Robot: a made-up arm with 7 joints.
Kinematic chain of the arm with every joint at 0, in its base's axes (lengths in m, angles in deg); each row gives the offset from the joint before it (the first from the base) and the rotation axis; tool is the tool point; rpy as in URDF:
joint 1: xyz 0 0 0.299 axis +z
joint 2: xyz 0 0 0 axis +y
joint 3: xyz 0 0 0.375 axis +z
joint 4: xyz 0.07 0 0 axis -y
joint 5: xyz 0.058 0 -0.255 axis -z
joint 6: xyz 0 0 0 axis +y
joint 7: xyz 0.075 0 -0.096 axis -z
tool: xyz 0 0 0 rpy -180 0 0
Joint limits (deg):
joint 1: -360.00..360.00
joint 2: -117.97..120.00
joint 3: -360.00..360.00
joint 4: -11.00..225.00
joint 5: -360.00..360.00
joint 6: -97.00..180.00
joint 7: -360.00..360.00
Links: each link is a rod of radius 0.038 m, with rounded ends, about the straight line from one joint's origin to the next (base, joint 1, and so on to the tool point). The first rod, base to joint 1, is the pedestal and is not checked.
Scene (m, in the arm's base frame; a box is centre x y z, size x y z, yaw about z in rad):
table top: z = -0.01
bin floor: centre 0.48 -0.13 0 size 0.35 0.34 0.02 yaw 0.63
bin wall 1: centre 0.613 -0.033 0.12 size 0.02 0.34 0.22 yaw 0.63
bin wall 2: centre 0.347 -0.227 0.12 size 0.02 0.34 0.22 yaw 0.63
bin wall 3: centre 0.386 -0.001 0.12 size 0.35 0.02 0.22 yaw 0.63
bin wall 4: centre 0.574 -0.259 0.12 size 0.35 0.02 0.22 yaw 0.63
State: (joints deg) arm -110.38 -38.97 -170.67 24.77 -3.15 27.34 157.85
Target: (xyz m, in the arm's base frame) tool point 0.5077 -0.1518 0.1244
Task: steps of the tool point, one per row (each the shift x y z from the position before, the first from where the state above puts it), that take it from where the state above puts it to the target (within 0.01 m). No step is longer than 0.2 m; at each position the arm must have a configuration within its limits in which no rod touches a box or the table.
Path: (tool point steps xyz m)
1: 0.1094 0.0361 0.0153
2: 0.1271 -0.0089 0.0323
3: 0.1237 -0.0598 0.0483
4: 0.0983 -0.1069 0.0628
5: 0.0541 -0.1408 0.0746
6: -0.0014 -0.1538 0.0833
7: 0.0115 0.0045 -0.1359
8: -0.0198 0.0051 -0.1223
9: -0.0436 -0.0007 -0.1001

